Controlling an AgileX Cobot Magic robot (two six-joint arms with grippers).
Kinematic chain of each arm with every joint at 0, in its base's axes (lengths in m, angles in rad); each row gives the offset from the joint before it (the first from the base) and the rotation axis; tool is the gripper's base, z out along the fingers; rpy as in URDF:
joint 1: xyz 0 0 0.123 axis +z
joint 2: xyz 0 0 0 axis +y
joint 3: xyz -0.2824 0 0.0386 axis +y
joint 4: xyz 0.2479 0 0.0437 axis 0.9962 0 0.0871
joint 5: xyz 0 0 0 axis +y
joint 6: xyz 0.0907 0 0.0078 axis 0.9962 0 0.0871
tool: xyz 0 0 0 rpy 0 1.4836 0
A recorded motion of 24 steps. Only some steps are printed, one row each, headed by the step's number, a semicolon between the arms.
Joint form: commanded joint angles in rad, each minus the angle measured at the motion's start. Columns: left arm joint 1, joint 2, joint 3, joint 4, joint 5, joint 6; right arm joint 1, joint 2, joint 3, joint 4, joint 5, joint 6.
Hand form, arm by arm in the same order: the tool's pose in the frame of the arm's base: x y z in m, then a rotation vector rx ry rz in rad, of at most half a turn. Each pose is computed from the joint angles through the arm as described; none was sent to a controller.
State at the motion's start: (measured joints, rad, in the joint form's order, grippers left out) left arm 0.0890 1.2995 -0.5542 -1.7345 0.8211 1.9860; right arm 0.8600 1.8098 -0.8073 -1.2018 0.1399 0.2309
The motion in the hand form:
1: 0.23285 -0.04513 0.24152 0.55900 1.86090 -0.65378; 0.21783 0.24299 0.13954 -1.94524 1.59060 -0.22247
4: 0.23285 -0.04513 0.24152 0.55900 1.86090 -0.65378; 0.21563 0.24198 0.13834 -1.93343 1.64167 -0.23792
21: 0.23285 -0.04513 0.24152 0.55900 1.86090 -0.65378; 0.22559 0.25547 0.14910 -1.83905 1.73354 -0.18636
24: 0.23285 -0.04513 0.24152 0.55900 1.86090 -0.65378; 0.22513 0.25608 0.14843 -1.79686 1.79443 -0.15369
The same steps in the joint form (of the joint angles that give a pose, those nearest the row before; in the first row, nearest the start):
1: 0.0013 -0.0070 0.0033 -0.0099 0.0037 -0.0022; 0.0247 -0.0302 -0.0076 0.0291 0.0334 -0.0014
4: 0.0013 -0.0070 0.0033 -0.0099 0.0037 -0.0022; 0.0355 -0.0299 -0.0076 0.1008 0.0702 -0.0348
21: 0.0013 -0.0070 0.0033 -0.0099 0.0037 -0.0022; 0.0355 -0.0124 -0.0928 0.3483 0.0999 -0.1820
24: 0.0013 -0.0070 0.0033 -0.0099 0.0037 -0.0022; 0.0355 -0.0095 -0.0979 0.4196 0.1049 -0.1925

